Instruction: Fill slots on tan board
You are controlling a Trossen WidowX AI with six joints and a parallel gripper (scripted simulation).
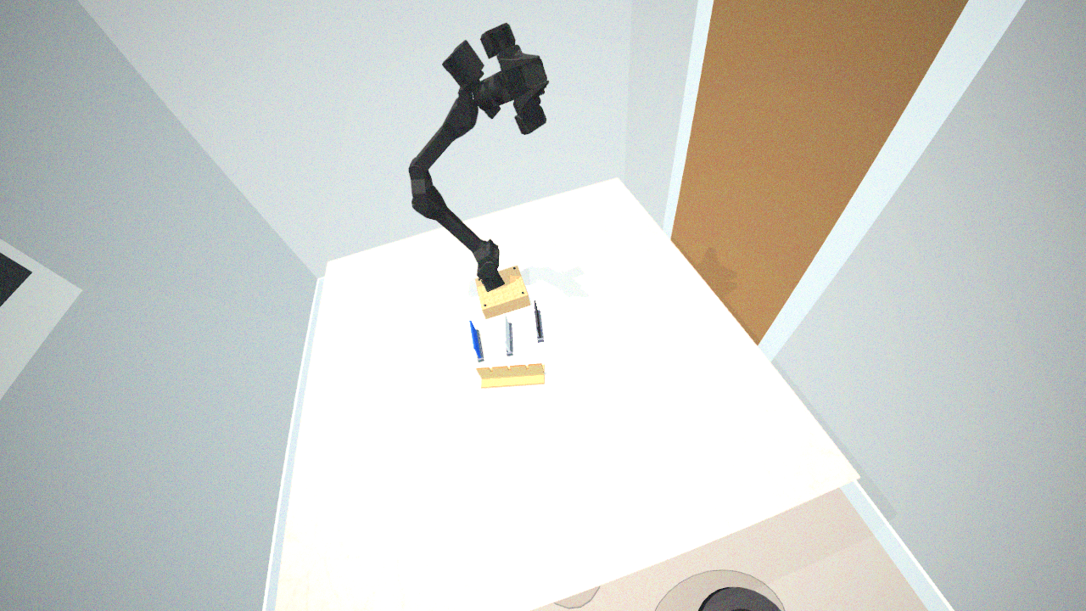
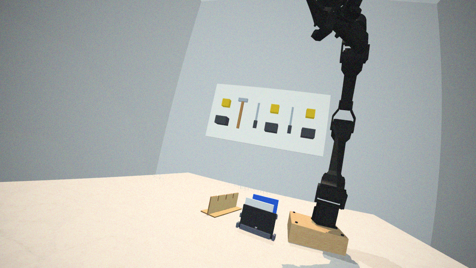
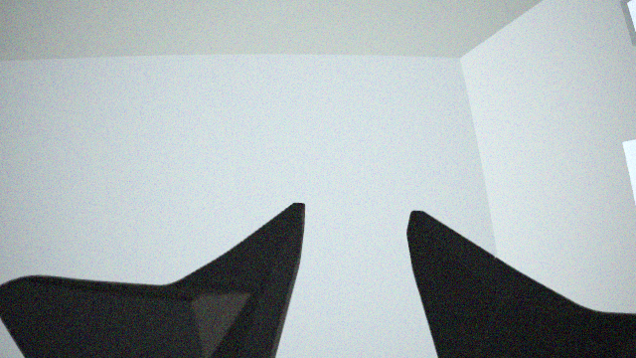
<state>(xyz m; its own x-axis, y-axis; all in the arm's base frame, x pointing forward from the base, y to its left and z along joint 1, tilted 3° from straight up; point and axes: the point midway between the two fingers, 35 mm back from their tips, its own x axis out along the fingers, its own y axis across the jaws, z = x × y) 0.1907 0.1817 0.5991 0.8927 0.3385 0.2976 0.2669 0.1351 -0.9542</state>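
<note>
Right now my gripper tip is 640 mm above the blue board, 310 mm to the left of it and 10 mm past it. Round my gripper tip: tan board (640 mm below, 260 mm to the right, 140 mm ahead); then black board (640 mm below, 120 mm to the right, 20 mm ahead).
</note>
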